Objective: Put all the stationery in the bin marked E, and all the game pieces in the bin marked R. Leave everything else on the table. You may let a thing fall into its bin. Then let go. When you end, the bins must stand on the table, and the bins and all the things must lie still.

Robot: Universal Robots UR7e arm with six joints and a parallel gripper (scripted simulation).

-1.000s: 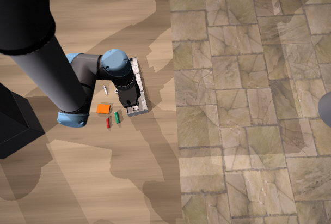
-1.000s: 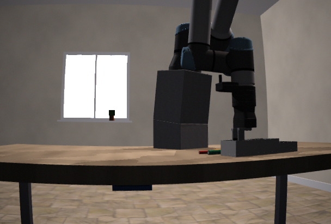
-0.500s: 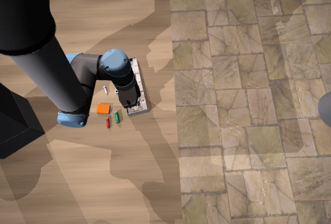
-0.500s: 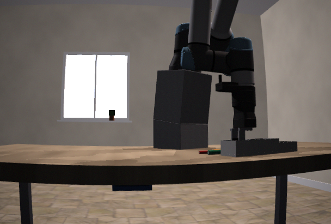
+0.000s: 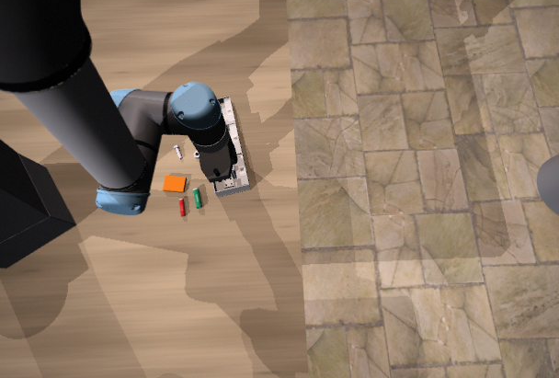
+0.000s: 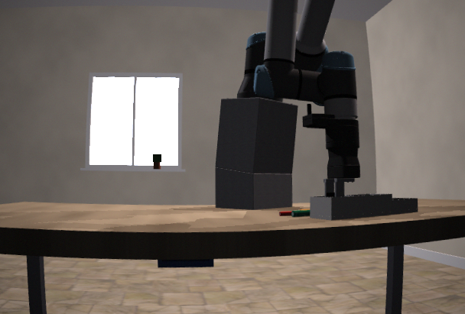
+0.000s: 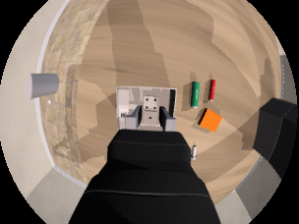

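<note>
Right now the white domino is 2 cm below my hand. Also, from my hand: green marker: 8 cm behind, 5 cm to the right, 3 cm below; tray: 8 cm to the left, 1 cm below; nut: 7 cm behind, 7 cm to the left, 3 cm below.
</note>
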